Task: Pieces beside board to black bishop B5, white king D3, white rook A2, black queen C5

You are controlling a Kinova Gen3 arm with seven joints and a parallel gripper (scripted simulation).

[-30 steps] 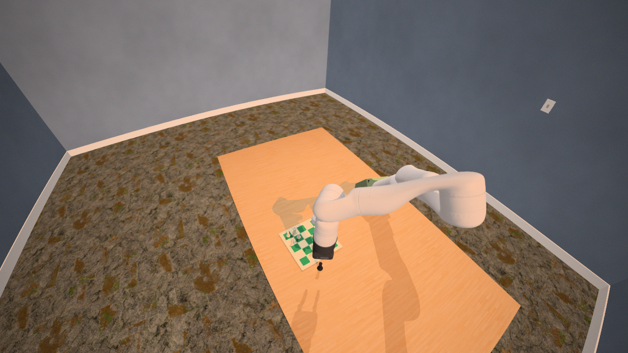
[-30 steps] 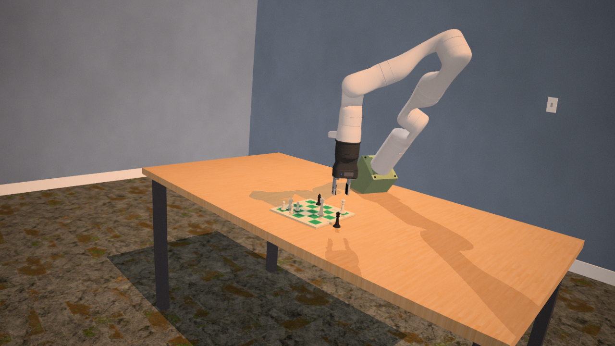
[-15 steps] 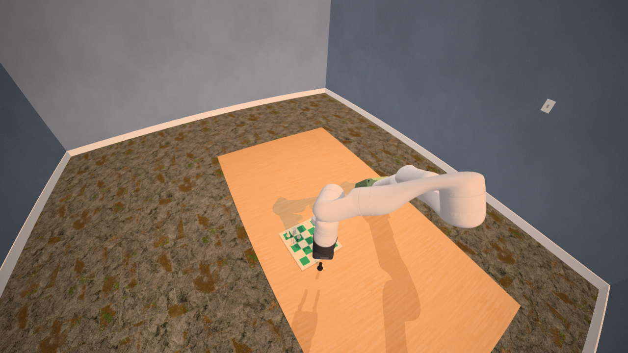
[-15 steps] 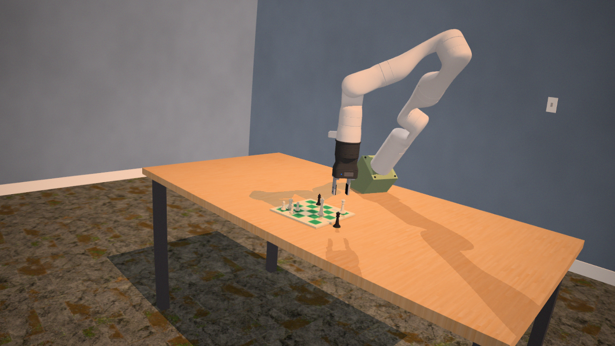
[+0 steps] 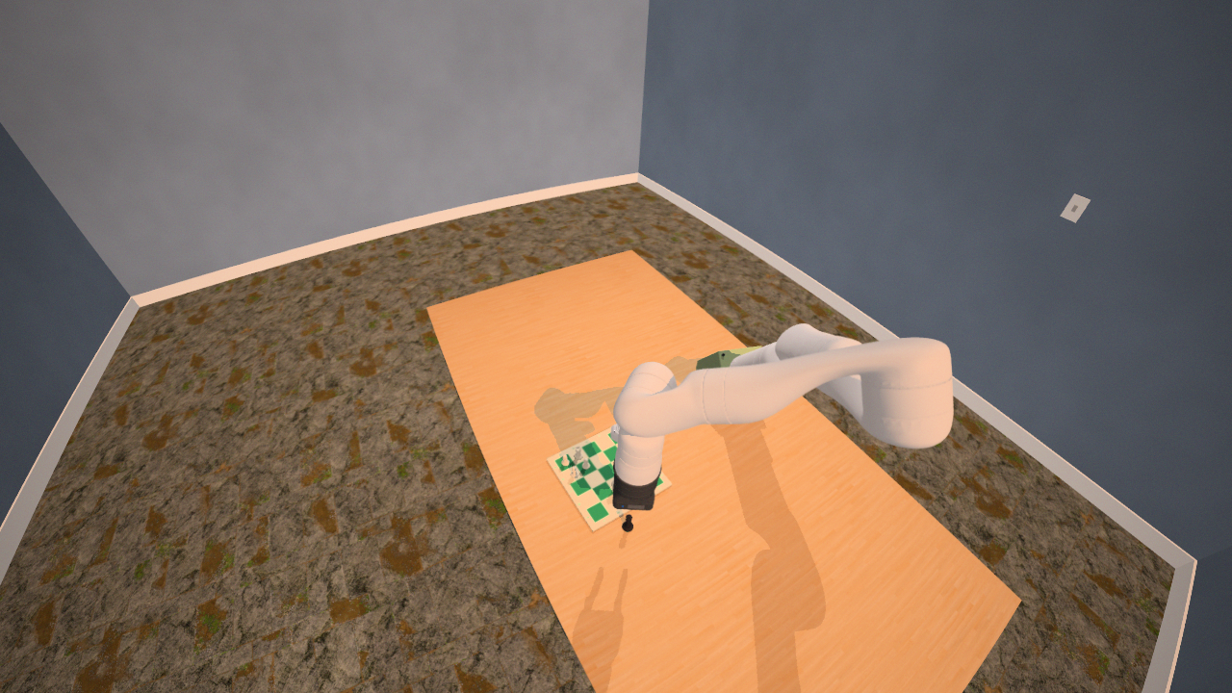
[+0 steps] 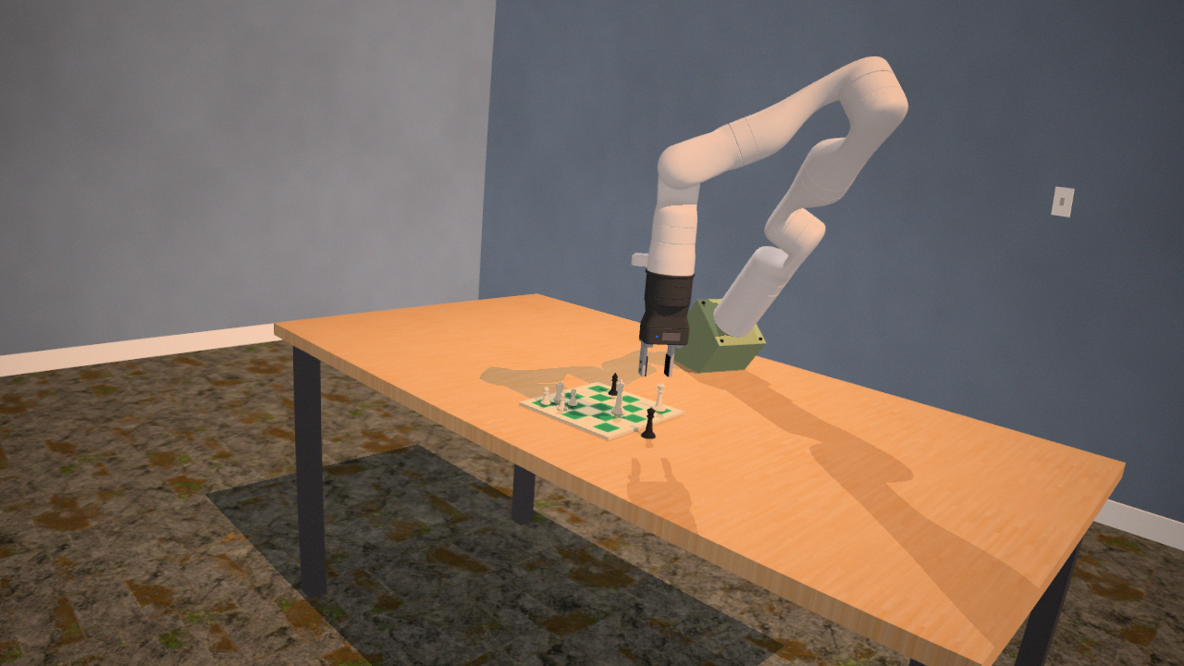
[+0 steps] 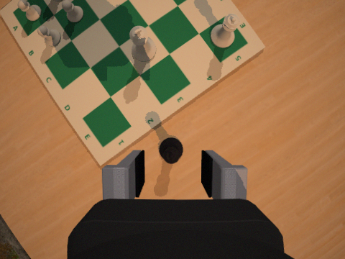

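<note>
Right now the black queen is 100 mm below my hand. Round my hand: white king (20 mm behind, 110 mm to the right, 90 mm below); then chessboard (20 mm behind, 140 mm to the right, 120 mm below); then black bishop (90 mm behind, 190 mm to the right, 100 mm below).
</note>
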